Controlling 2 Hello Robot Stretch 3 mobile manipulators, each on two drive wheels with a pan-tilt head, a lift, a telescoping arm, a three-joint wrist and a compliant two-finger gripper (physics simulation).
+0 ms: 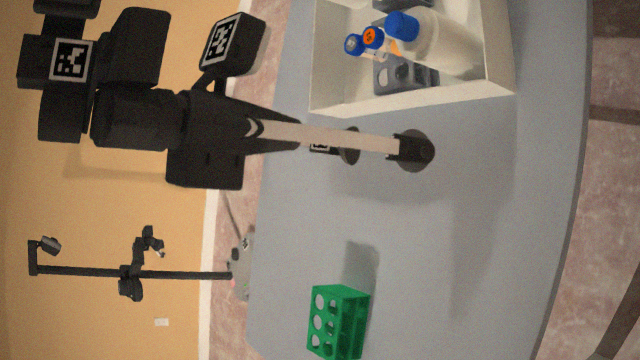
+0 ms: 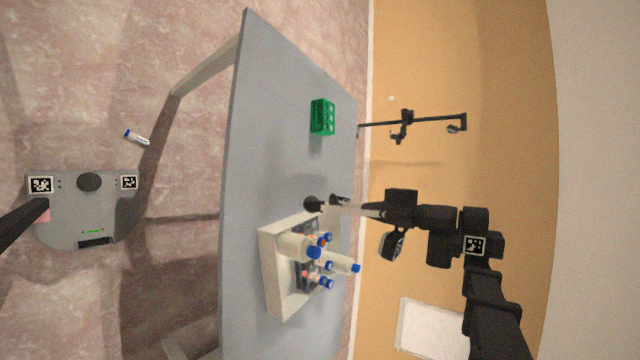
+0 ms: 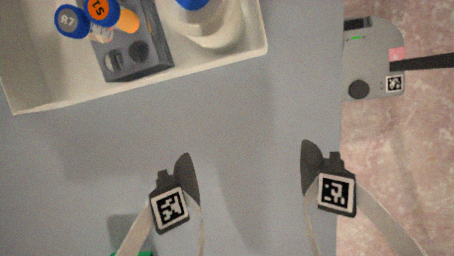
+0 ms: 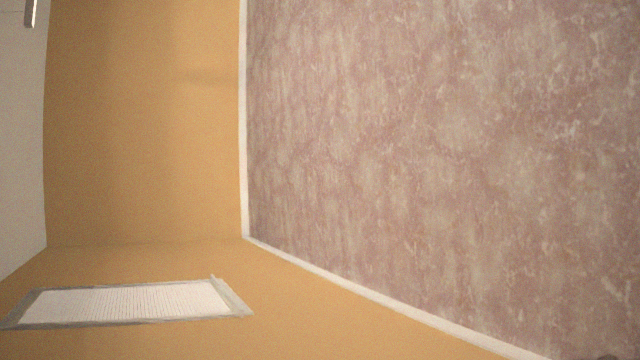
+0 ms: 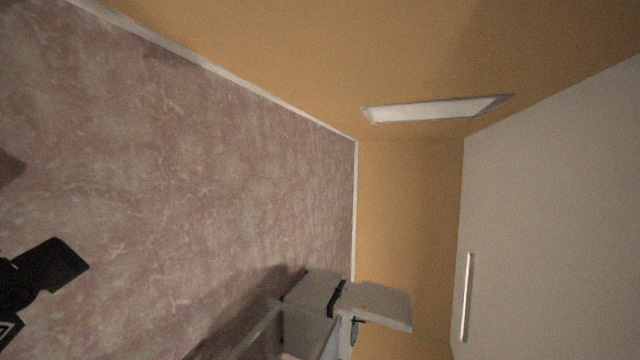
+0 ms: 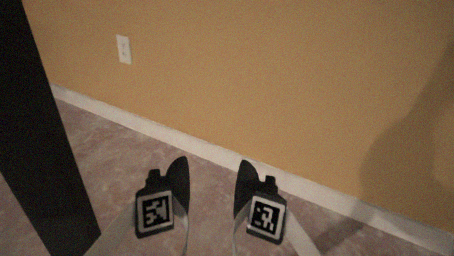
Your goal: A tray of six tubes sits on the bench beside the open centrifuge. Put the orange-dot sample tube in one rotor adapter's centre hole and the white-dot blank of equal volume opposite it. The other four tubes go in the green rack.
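Note:
The orange-dot tube [image 1: 372, 38] [image 2: 321, 242] [image 3: 102, 10] stands in a grey rack in the white tray [image 1: 415, 100] [image 2: 272, 270], beside the grey-dot R7 tube [image 1: 353, 45] [image 2: 327, 236] [image 3: 71, 21]. More blue-capped tubes [image 2: 329, 266] stand deeper in the tray. A blue-capped tube [image 2: 136, 137] lies on the floor near r1's base. The green rack [image 1: 338, 321] [image 2: 322, 117] shows no tubes. The r1 gripper [image 1: 382, 145] [image 2: 327, 202] [image 3: 249, 170] is open and empty above the bench beside the tray. The r2 gripper [image 6: 212, 184] is open and empty, facing a wall. The centrifuge [image 5: 315, 285] has its lid raised; its rotor is hidden.
Large white blue-capped bottles [image 1: 450, 45] [image 2: 295, 245] [image 3: 215, 25] stand in the tray. The r1 base [image 2: 85, 210] [image 3: 372, 60] is beside the bench [image 1: 425, 250] [image 2: 270, 125]. Robot r2 [image 1: 175, 272] [image 2: 415, 120] stands beyond the bench, near the orange wall.

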